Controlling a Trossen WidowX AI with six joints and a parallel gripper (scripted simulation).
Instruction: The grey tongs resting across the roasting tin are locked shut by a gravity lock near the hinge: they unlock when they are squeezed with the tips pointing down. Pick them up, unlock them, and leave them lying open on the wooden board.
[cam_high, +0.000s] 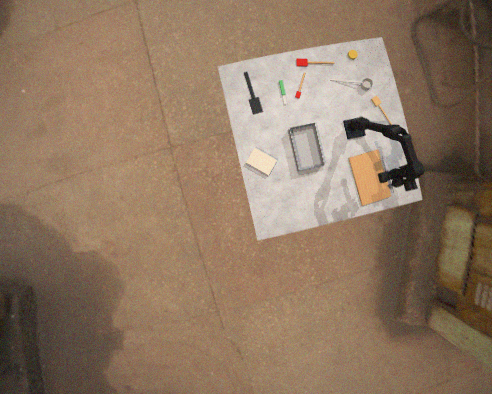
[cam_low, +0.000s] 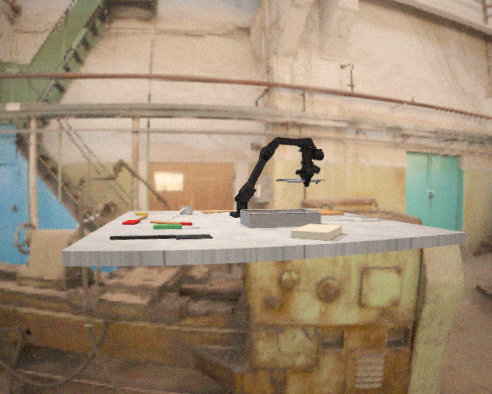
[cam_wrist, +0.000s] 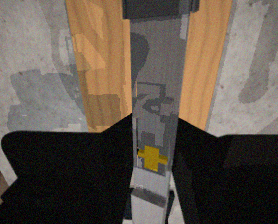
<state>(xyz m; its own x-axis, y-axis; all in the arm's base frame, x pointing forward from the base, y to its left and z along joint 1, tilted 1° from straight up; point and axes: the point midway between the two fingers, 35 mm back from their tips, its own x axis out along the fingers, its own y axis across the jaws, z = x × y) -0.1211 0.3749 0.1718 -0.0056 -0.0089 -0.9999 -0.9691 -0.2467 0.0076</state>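
The wooden board is 150 mm below my gripper tip. Round my gripper tip: yellow mark (40 mm above, 10 mm to the right); grey roasting tin (480 mm ahead, 220 mm to the right, 130 mm below); cream block (790 mm ahead, 140 mm to the right, 140 mm below).
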